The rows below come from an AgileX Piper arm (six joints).
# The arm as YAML. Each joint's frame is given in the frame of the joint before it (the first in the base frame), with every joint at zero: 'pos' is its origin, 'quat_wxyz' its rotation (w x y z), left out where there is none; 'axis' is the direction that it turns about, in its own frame. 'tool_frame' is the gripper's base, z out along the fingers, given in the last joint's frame.
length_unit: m
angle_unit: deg
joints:
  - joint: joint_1
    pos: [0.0, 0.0, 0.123]
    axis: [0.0, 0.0, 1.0]
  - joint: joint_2
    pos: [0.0, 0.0, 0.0]
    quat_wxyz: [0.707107, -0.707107, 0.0, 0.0]
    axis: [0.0, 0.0, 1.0]
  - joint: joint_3
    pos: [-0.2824, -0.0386, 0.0]
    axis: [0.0, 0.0, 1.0]
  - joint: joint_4
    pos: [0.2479, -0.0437, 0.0]
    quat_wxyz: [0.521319, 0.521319, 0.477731, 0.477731]
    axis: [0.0, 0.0, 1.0]
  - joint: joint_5
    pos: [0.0, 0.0, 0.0]
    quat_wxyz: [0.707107, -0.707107, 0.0, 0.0]
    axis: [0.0, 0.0, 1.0]
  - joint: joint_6
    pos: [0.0, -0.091, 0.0]
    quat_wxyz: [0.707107, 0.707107, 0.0, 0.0]
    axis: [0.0, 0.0, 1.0]
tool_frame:
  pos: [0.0, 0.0, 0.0]
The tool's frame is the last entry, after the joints.
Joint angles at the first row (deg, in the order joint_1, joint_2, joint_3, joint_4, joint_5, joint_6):
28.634, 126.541, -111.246, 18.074, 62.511, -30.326
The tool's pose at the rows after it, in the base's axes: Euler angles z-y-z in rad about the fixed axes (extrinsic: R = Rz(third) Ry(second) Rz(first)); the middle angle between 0 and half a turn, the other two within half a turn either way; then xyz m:
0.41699 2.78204 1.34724 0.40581 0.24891 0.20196
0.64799 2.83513 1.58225 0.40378 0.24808 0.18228
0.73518 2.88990 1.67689 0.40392 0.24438 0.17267
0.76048 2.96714 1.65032 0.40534 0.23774 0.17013
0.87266 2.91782 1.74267 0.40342 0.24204 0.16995
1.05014 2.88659 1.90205 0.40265 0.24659 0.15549
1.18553 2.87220 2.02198 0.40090 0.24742 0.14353
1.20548 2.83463 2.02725 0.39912 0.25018 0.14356
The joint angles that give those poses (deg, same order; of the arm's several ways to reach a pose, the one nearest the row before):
28.634, 128.166, -110.398, 17.024, 64.275, -30.351
28.634, 130.433, -110.396, 16.772, 67.413, -30.351
28.634, 131.456, -110.398, 14.270, 68.915, -29.893
28.634, 131.587, -110.399, 9.711, 69.963, -25.378
28.634, 131.719, -110.400, 12.922, 69.963, -25.264
28.738, 133.580, -110.397, 15.344, 69.963, -25.125
28.738, 134.722, -109.702, 16.436, 69.962, -24.851
28.738, 134.722, -109.480, 18.742, 69.962, -24.851

